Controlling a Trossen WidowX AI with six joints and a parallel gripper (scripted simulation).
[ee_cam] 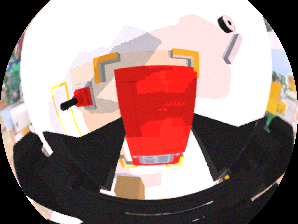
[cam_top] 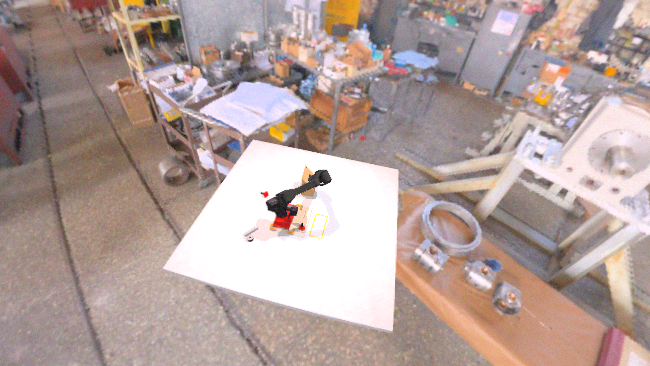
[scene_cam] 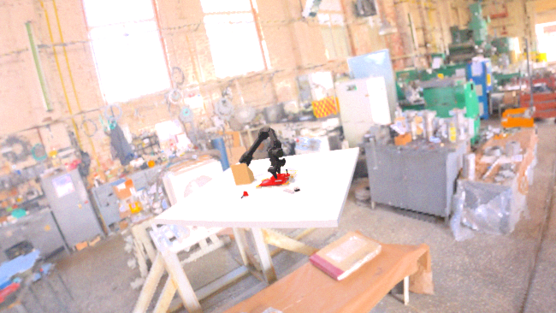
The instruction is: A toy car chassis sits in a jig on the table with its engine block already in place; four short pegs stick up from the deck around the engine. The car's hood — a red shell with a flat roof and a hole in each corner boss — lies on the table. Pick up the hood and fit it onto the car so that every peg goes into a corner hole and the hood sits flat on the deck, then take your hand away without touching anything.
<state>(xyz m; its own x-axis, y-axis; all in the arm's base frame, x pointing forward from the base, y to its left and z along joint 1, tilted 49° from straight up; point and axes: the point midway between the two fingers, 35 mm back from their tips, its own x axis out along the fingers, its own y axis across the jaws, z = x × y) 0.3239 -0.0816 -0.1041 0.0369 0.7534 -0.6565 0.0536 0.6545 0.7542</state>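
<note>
Right now the red hood is 10 mm above my gripper tip. Round my gripper tip: grey bar (110 mm ahead, 180 mm to the right, 40 mm below).
</note>
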